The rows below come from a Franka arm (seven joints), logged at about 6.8 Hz.
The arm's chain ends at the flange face. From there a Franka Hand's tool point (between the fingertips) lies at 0.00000 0.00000 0.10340 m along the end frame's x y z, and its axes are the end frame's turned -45 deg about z.
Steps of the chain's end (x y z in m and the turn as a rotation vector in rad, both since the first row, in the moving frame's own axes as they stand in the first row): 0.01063 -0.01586 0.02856 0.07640 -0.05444 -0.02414; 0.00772 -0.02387 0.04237 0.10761 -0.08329 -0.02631; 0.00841 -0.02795 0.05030 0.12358 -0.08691 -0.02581; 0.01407 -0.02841 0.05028 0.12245 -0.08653 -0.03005; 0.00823 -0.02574 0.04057 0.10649 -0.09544 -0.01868; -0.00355 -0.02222 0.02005 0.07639 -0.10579 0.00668
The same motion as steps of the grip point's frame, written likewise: 0.02022 -0.01327 0.02811 0.09252 0.01553 -0.02414; 0.02393 -0.02536 0.04141 0.13499 0.01720 -0.02631; 0.02818 -0.02918 0.04912 0.14884 0.02593 -0.02581; 0.03242 -0.02540 0.04912 0.14777 0.02540 -0.03005; 0.02469 -0.02710 0.03951 0.14279 0.00781 -0.01868; 0.01110 -0.03151 0.01917 0.12882 -0.02079 0.00668
